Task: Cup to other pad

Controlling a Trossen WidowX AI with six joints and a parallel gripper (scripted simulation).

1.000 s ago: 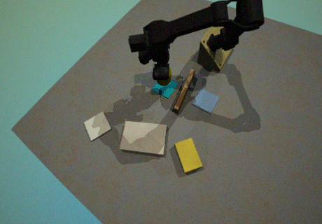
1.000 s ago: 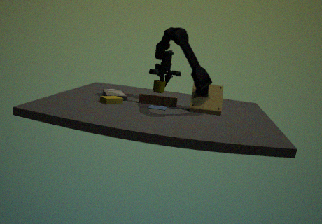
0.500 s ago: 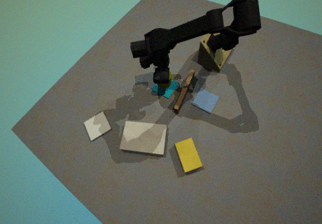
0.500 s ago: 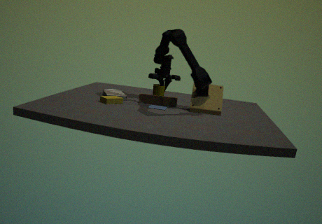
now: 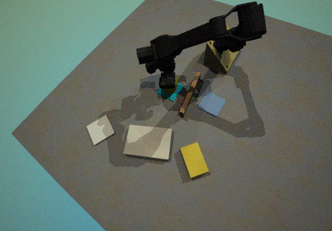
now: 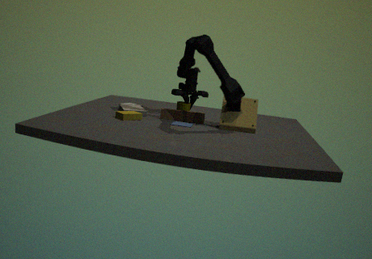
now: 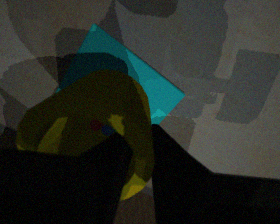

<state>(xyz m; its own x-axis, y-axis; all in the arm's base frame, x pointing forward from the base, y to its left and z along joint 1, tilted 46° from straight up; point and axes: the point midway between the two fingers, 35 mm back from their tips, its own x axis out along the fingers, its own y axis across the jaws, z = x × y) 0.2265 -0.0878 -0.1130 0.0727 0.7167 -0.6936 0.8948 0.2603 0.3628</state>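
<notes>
The teal pad is 50 mm below my gripper tip, 30 mm ahead of it and 10 mm to the left of it. Also, from my gripper tip: blue marble 30 mm to the left, 20 mm below, 20 mm ahead; then yellow cup 20 mm ahead, 10 mm to the left; then wooden bar 120 mm to the left, 30 mm below, 20 mm ahead.
</notes>
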